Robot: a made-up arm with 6 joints.
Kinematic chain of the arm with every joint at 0, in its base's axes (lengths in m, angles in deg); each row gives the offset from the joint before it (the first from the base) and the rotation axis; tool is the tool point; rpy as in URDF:
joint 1: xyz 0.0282 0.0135 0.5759 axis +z
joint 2: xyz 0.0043 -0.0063 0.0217 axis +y
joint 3: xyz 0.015 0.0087 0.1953 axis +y
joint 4: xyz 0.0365 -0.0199 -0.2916 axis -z
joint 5: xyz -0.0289 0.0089 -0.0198 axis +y
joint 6: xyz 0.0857 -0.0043 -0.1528 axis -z
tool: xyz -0.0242 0.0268 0.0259 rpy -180 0 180
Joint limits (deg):
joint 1: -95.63..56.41
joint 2: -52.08..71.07
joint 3: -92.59..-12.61
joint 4: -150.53..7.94
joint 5: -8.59..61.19
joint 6: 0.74..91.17
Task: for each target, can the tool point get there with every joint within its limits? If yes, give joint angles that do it. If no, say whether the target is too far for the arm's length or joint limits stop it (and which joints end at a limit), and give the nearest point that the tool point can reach.
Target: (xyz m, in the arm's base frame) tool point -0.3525 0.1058 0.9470
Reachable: no: joint limits stop it (at a limit: joint 1, joint 2, joint 3, joint 5, joint 6) | nearest point -0.1103 -0.0448 1.1021 | short by 0.325 m
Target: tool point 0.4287 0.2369 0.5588
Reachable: yes | joints 23.20 18.99 -82.30 -112.61 -3.05 77.88
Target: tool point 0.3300 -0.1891 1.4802
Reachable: no: too far | nearest point 0.2136 -0.1110 1.1355 | short by 0.372 m
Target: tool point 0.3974 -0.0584 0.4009
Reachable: yes | joints -18.17 28.06 -56.47 -34.19 3.62 52.90
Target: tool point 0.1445 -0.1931 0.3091
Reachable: yes | joints -71.86 34.68 -37.83 -30.41 4.09 80.94
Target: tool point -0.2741 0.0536 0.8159
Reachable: no: joint limits stop it (at a limit: joint 1, joint 2, joint 5, joint 6) | nearest point -0.1241 -0.1882 0.9658 | short by 0.322 m
